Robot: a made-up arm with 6 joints.
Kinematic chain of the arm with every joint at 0, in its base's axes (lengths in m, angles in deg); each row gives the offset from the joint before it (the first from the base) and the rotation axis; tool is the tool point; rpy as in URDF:
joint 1: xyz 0 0 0.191 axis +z
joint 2: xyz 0 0 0 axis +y
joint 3: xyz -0.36 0 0.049 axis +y
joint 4: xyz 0.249 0 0.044 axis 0.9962 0 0.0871
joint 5: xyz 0 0 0 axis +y
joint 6: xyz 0.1 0 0.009 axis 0.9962 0 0.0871
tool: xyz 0 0 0 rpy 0 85 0
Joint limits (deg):
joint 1: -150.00..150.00
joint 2: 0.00..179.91
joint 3: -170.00..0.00
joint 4: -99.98..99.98
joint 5: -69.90..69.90
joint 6: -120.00..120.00
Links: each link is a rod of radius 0.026 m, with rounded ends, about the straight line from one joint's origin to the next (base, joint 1, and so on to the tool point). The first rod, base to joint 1, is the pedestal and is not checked.
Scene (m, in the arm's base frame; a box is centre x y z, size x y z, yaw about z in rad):
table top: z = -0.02
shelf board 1: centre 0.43 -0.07 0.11 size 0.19 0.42 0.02 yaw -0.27
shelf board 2: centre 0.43 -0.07 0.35 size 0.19 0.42 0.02 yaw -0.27
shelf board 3: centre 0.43 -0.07 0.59 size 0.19 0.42 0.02 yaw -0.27
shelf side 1: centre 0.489 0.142 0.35 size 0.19 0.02 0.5 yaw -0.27
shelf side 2: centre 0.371 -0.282 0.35 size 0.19 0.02 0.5 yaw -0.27
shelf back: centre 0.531 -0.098 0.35 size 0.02 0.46 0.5 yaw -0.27
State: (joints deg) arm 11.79 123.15 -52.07 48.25 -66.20 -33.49
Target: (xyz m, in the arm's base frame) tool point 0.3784 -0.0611 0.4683
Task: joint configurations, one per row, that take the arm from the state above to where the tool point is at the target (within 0.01 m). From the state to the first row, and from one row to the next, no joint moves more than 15 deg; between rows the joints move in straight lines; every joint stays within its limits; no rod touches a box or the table.
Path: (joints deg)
1: 17.96 117.87 -40.61 49.27 -65.31 -33.49
2: 24.14 112.59 -29.15 50.29 -64.42 -33.49
3: 30.31 107.31 -17.69 51.31 -63.53 -33.49
4: 24.55 95.63 -23.69 51.25 -65.66 -33.49
5: 18.79 83.95 -29.69 51.18 -67.78 -33.49
6: 13.03 72.26 -35.69 51.11 -69.90 -33.49
7: 7.25 84.26 -47.95 49.87 -69.90 -33.49
8: 1.48 96.26 -60.21 48.64 -69.90 -33.49

